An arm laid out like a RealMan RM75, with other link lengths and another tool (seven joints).
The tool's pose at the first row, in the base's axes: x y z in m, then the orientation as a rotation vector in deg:
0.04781 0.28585 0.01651 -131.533 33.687 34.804
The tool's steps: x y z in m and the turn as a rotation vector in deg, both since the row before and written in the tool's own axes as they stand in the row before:
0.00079 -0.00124 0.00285 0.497 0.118 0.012
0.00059 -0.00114 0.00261 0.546 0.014 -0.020
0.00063 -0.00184 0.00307 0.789 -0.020 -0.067
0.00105 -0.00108 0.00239 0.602 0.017 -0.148
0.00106 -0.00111 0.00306 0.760 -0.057 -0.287
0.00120 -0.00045 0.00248 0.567 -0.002 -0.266
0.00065 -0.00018 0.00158 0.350 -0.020 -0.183
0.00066 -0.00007 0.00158 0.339 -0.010 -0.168
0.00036 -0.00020 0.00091 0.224 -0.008 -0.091
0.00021 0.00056 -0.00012 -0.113 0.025 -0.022
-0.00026 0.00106 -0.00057 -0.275 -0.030 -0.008
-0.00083 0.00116 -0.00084 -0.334 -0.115 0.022
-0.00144 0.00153 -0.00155 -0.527 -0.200 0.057
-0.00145 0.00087 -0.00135 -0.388 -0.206 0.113
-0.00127 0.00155 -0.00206 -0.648 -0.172 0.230
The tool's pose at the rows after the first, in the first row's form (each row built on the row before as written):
0.04839 0.28850 0.01480 -131.117 33.845 34.468
0.04884 0.29097 0.01333 -130.616 33.923 34.212
0.04962 0.29422 0.01191 -129.882 33.971 33.869
0.05049 0.29640 0.01034 -129.352 33.909 33.525
0.05125 0.29910 0.00837 -128.667 33.676 33.128
0.05190 0.30094 0.00637 -128.181 33.463 32.763
0.05217 0.30208 0.00512 -127.876 33.300 32.549
0.05239 0.30316 0.00381 -127.583 33.158 32.336
0.05260 0.30389 0.00316 -127.385 33.086 32.207
0.05248 0.30341 0.00280 -127.505 33.055 32.214
0.05180 0.30239 0.00270 -127.753 32.986 32.354
0.05067 0.30123 0.00304 -128.017 32.897 32.625
0.04901 0.29944 0.00396 -128.421 32.773 33.085
0.04768 0.29821 0.00514 -128.682 32.733 33.524
0.04629 0.29598 0.00631 -129.181 32.799 34.092

